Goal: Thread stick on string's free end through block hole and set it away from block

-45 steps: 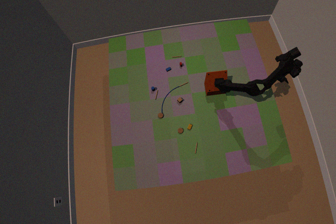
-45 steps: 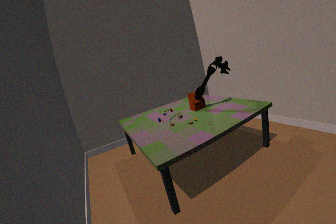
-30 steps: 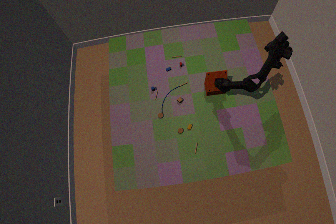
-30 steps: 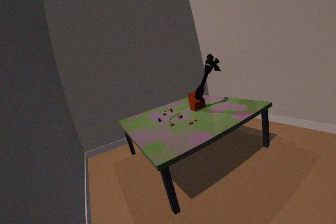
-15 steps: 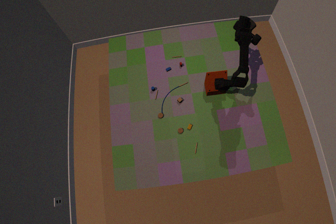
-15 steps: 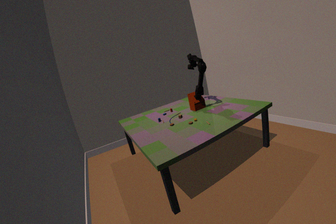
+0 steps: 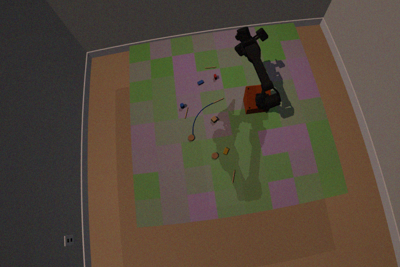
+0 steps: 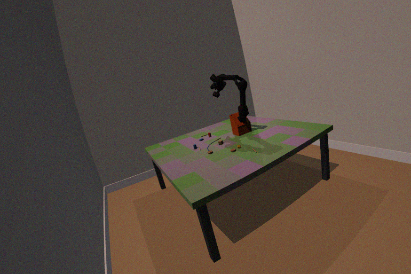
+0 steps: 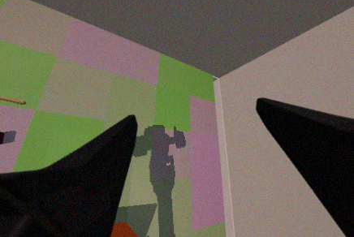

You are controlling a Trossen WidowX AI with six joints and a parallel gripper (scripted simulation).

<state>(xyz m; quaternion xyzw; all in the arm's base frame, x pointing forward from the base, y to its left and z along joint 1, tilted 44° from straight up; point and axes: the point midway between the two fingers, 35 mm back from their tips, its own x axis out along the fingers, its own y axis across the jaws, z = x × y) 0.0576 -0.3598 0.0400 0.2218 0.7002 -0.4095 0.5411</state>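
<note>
The wooden block lies 25 cm ahead of my gripper tip, 32 cm to the left of it and 38 cm below it. Also, from my gripper tip: red block (22 cm ahead, 2 cm to the left, 38 cm below); then blue block (32 cm ahead, 4 cm to the left, 39 cm below); then thin wooden stick (23 cm ahead, 19 cm to the left, 39 cm below).
</note>
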